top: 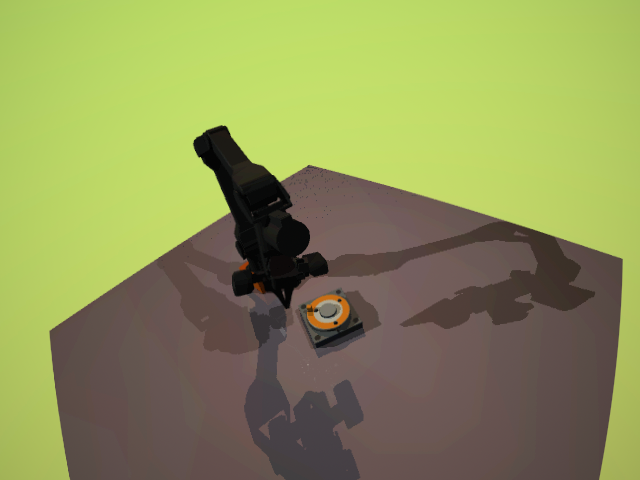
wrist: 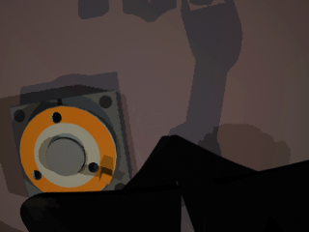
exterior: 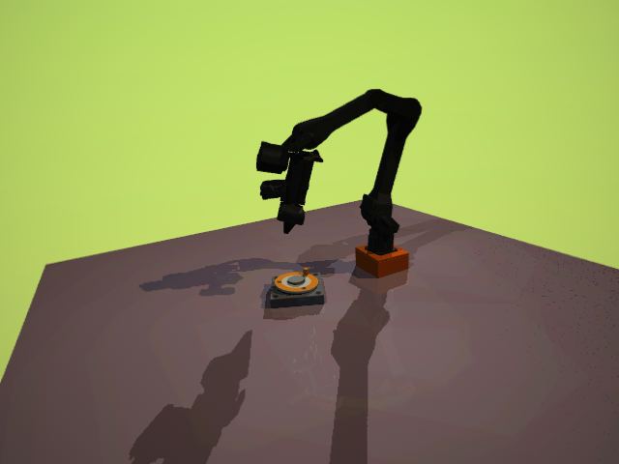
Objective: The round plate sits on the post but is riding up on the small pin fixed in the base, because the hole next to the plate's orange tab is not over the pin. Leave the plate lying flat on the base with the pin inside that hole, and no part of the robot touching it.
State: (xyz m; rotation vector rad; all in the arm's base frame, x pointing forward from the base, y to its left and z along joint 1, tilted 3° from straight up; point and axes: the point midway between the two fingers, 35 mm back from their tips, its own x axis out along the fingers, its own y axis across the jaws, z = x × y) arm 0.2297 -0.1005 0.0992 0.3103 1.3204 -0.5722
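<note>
The round plate lies 90 mm below my gripper tip, 80 mm to the left of it and 10 mm ahead of it. From my gripper tip the other things lie so: square base 110 mm below, 90 mm to the left, 30 mm ahead.
</note>
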